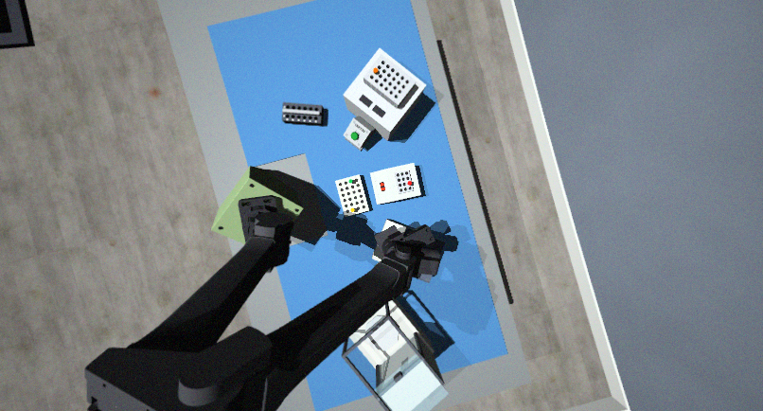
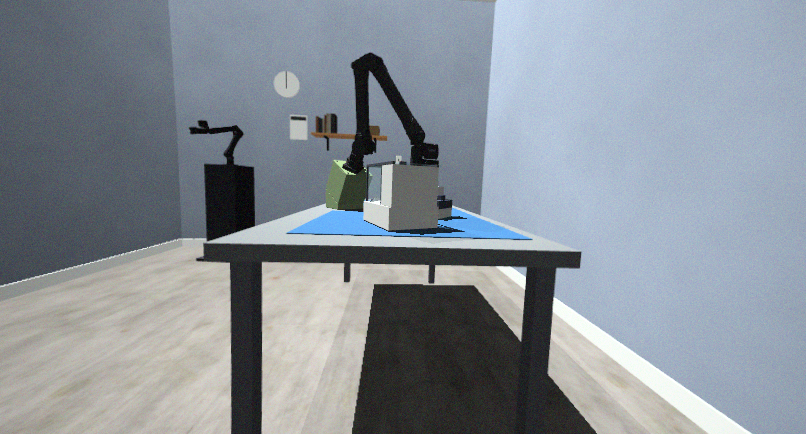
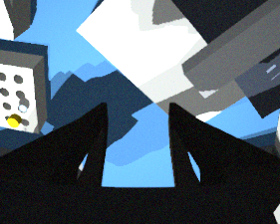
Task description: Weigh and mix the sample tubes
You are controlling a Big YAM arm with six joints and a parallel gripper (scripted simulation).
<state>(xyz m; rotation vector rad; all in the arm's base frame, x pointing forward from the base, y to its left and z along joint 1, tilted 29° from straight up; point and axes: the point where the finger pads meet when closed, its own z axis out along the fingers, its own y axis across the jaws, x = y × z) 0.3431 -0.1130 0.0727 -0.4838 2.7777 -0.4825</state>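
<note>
My gripper is now 160 mm to the right of the white rack RK, 110 mm above it and 100 mm past it. The rest, counted from my hand: dry block DB (170 mm to the left, 90 mm below, 60 mm ahead); spectrophotometer SP (60 mm to the right, 60 mm below, 60 mm ahead); balance pan (290 mm to the right, 70 mm behind, 50 mm below).
</note>
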